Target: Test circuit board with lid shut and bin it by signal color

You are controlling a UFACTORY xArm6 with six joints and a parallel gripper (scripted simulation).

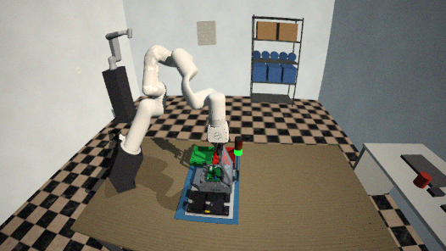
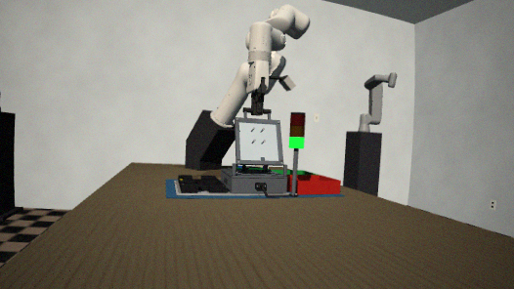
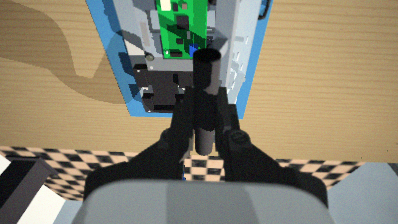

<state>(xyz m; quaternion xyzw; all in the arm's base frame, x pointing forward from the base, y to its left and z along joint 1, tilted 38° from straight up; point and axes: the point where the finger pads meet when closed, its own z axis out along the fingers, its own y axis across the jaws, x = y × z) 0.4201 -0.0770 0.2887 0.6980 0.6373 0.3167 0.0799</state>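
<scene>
My hand is 190 mm above the green circuit board and 40 mm past it. From my hand the other things lie so: tester plate 200 mm below, 30 mm behind, 10 mm to the left; black latch hook 180 mm below, 100 mm behind, 60 mm to the left; tester lid 90 mm below, 30 mm ahead.
</scene>
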